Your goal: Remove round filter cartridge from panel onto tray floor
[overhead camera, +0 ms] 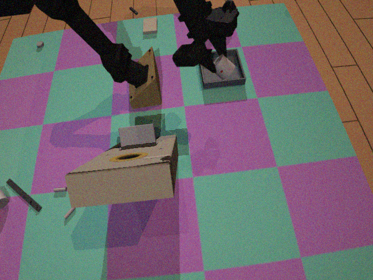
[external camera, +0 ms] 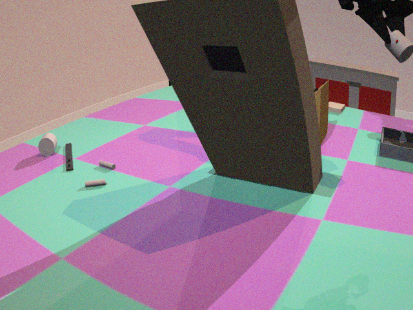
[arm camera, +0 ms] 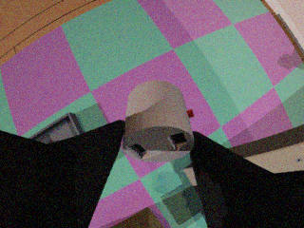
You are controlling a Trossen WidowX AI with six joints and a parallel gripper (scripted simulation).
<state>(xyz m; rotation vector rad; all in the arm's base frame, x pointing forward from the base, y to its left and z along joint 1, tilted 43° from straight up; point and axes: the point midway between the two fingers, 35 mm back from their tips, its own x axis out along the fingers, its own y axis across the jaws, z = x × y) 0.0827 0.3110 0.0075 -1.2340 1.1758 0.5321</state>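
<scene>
Right now my gripper tip is 25 cm above the dark grey tray, 22 cm past it and 3 cm to the right of it. From my gripper tip the other things lie so: beige block 50 cm behind, 27 cm to the right, 26 cm below; round filter cartridge right at my gripper tip; tan service panel box 20 cm to the right, 20 cm ahead, 10 cm below.
</scene>
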